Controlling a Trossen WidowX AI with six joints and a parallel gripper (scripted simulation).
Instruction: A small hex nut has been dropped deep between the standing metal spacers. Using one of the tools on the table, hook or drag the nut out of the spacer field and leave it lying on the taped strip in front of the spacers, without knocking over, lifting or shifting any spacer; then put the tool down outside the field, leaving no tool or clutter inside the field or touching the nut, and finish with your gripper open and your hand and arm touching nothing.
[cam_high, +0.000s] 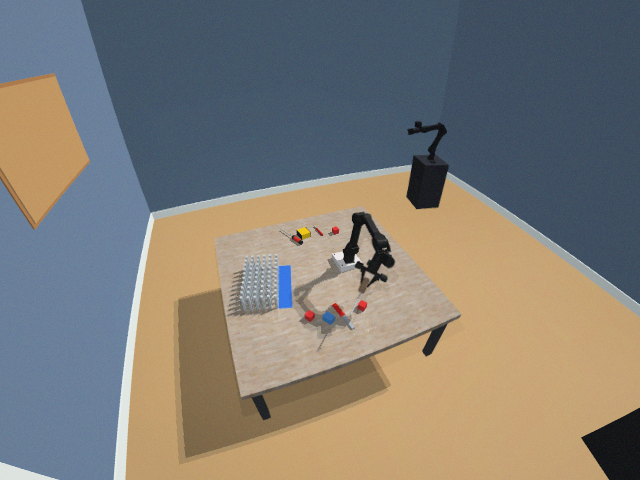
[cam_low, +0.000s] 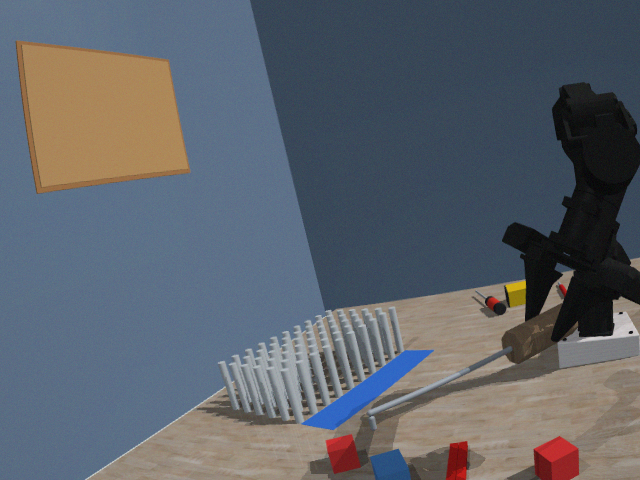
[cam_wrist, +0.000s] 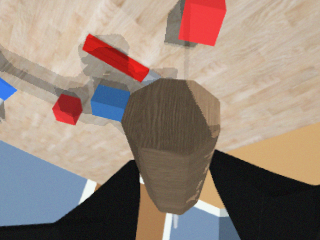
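Now: gripper tip 420 mm short of the blue taped strip, 250 mm to the left of it and 190 mm above it. Also, from my gripper tip: hex nut 590 mm ahead, 260 mm to the right, 190 mm below; then wooden-handled tool 90 mm to the left, 60 mm ahead; then blue cube 200 mm ahead, 170 mm below, 60 mm to the left.
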